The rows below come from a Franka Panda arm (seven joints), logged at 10 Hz.
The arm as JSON. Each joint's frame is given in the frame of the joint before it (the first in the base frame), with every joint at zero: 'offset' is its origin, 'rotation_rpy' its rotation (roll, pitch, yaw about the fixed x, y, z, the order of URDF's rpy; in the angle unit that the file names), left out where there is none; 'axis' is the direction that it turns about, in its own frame. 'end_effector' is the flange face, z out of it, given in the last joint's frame.
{
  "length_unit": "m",
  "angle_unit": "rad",
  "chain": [
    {
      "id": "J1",
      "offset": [
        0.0,
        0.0,
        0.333
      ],
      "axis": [
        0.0,
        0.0,
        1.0
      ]
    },
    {
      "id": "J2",
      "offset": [
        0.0,
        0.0,
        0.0
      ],
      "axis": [
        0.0,
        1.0,
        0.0
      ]
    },
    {
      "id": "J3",
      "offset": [
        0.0,
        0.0,
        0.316
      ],
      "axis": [
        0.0,
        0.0,
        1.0
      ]
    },
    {
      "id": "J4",
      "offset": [
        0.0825,
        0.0,
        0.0
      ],
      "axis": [
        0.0,
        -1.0,
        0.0
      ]
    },
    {
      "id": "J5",
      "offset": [
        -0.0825,
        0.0,
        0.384
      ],
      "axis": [
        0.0,
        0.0,
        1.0
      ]
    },
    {
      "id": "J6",
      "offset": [
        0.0,
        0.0,
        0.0
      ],
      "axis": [
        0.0,
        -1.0,
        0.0
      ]
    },
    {
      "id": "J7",
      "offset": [
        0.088,
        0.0,
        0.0
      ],
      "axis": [
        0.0,
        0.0,
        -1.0
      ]
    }
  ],
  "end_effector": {
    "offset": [
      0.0,
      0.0,
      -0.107
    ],
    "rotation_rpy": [
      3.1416,
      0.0,
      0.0
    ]
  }
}
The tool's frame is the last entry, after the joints.
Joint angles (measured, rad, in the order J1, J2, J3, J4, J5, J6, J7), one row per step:
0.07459 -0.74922 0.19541 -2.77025 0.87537 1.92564 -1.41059
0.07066 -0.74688 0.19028 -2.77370 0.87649 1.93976 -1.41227
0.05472 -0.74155 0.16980 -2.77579 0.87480 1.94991 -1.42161
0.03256 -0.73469 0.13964 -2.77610 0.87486 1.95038 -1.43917
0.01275 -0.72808 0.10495 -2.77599 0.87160 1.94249 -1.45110
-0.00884 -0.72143 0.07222 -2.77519 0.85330 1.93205 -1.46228
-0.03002 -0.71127 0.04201 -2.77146 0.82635 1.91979 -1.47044
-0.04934 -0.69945 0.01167 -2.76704 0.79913 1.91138 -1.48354
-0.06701 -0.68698 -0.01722 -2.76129 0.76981 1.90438 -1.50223
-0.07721 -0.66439 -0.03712 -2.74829 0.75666 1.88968 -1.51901
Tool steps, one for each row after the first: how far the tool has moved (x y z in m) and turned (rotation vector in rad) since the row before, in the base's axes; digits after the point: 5 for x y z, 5 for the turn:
0.00225 -0.00376 -0.00118 0.00117 -0.00598 -0.01577
0.00512 -0.01145 -0.00071 0.01019 -0.00565 -0.02935
0.00559 -0.01538 -0.00027 0.02062 -0.00351 -0.03131
0.00409 -0.01570 -0.00047 0.02255 0.00477 -0.03018
0.00292 -0.01633 -0.00126 0.00881 0.00525 -0.02264
0.00250 -0.01579 -0.00180 0.00038 0.00906 -0.01742
0.00232 -0.01577 -0.00208 -0.00098 0.00433 -0.01446
0.00193 -0.01524 -0.00200 -0.00440 -0.00054 -0.00760
0.00324 -0.00910 -0.00197 0.00713 0.00838 0.00197

